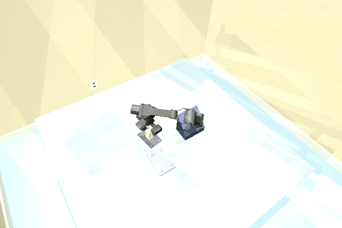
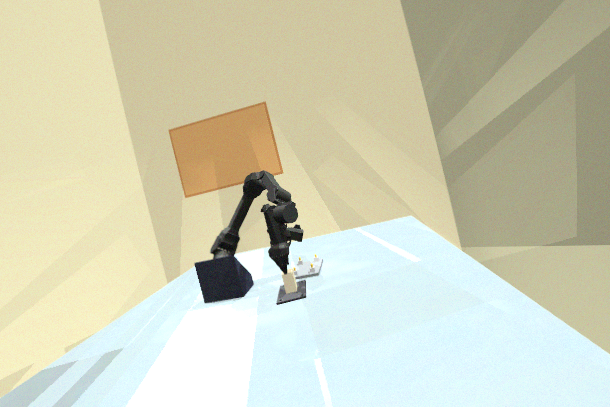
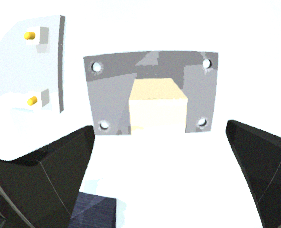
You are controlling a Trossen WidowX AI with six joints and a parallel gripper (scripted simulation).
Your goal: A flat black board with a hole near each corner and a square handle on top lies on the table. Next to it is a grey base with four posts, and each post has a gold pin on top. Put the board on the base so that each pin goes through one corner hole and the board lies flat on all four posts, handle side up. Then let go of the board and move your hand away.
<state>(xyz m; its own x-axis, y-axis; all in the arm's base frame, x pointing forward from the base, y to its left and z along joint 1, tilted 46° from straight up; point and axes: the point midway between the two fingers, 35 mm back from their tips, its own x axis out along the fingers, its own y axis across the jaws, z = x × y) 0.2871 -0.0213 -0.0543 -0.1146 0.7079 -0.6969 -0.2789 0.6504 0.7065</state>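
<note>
Right now my gripper tip is 60 mm above the flat black board. Also, from my gripper tip: grey base: 190 mm to the left, 70 mm below.
</note>
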